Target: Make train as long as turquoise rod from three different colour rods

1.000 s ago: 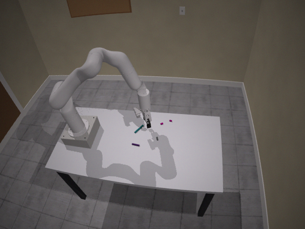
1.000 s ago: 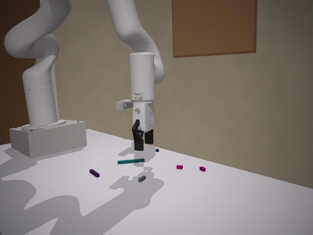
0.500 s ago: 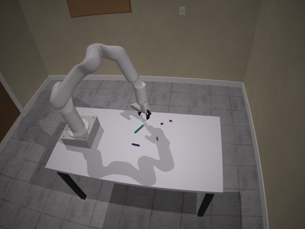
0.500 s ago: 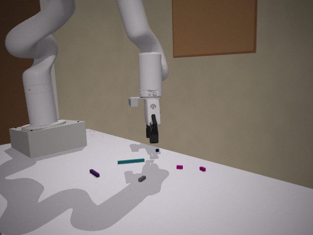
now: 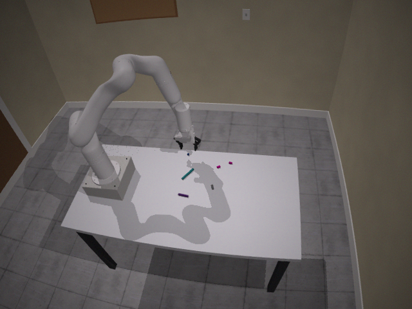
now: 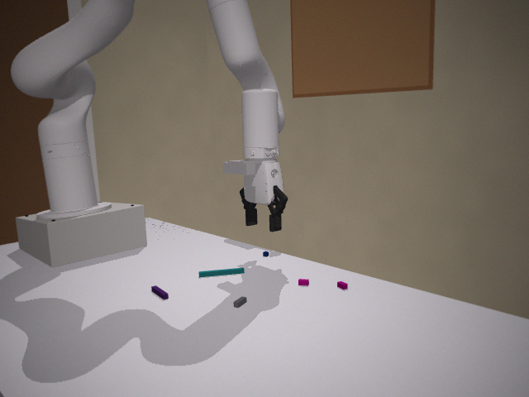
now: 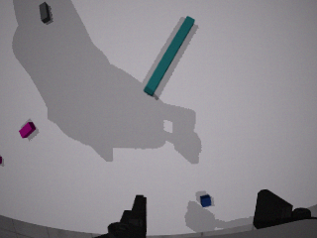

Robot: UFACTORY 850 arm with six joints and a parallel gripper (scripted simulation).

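Now: the blue rod 10 mm behind my hand, 20 mm to the left of it and 80 mm below it. Also, from my hand: purple rod: 10 mm behind, 300 mm to the right, 80 mm below; then turquoise rod: 140 mm to the right, 80 mm below; then grey rod: 150 mm ahead, 240 mm to the right, 80 mm below.
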